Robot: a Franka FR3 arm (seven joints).
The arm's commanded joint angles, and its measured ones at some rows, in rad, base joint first. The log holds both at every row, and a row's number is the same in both.
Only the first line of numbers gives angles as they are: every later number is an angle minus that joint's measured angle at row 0.
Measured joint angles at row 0: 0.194 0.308 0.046 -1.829 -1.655 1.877 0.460
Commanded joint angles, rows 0 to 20: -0.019 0.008 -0.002 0.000 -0.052 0.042 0.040; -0.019 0.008 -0.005 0.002 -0.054 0.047 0.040; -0.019 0.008 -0.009 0.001 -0.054 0.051 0.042; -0.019 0.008 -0.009 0.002 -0.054 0.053 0.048; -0.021 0.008 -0.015 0.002 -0.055 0.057 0.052; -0.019 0.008 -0.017 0.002 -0.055 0.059 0.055; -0.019 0.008 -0.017 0.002 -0.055 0.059 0.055; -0.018 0.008 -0.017 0.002 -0.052 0.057 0.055; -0.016 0.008 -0.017 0.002 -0.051 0.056 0.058; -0.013 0.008 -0.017 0.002 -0.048 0.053 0.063; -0.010 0.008 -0.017 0.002 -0.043 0.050 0.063; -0.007 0.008 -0.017 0.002 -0.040 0.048 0.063; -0.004 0.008 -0.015 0.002 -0.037 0.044 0.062; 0.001 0.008 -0.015 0.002 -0.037 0.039 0.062; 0.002 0.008 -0.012 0.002 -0.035 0.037 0.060; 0.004 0.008 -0.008 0.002 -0.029 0.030 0.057; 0.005 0.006 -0.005 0.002 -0.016 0.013 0.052; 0.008 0.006 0.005 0.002 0.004 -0.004 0.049; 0.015 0.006 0.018 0.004 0.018 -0.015 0.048; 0.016 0.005 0.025 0.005 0.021 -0.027 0.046; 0.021 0.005 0.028 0.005 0.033 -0.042 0.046
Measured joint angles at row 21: 0.001 0.009 0.005 -0.004 0.004 -0.002 0.072
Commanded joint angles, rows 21 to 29: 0.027 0.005 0.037 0.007 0.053 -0.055 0.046; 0.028 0.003 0.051 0.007 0.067 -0.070 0.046; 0.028 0.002 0.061 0.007 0.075 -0.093 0.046; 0.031 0.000 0.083 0.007 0.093 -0.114 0.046; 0.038 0.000 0.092 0.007 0.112 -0.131 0.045; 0.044 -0.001 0.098 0.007 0.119 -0.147 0.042; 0.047 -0.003 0.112 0.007 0.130 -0.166 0.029; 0.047 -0.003 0.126 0.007 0.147 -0.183 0.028; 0.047 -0.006 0.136 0.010 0.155 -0.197 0.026
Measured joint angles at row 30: 0.040 0.002 0.103 -0.003 0.119 -0.169 0.066
